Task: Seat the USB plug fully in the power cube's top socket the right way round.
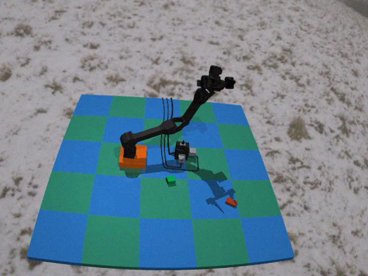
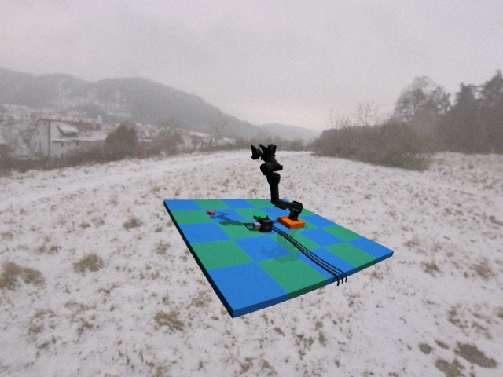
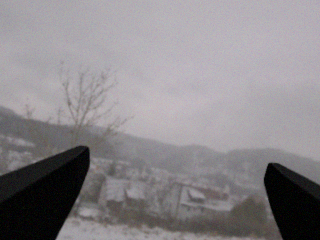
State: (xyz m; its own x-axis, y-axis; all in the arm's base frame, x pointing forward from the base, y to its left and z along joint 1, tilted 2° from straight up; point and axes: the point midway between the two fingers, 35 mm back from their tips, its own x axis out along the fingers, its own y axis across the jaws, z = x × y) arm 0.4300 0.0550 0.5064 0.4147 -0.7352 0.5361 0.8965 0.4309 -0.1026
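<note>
Right now the dark USB plug is 47 cm below my gripper tip, 15 cm behind it and 5 cm to the left of it. From my gripper tip the other things lie so: red block (55 cm below, 28 cm to the right, 13 cm ahead); green block (55 cm below, 20 cm behind, 17 cm to the right); silver-framed socket (49 cm below, 15 cm behind, 5 cm to the left).
</note>
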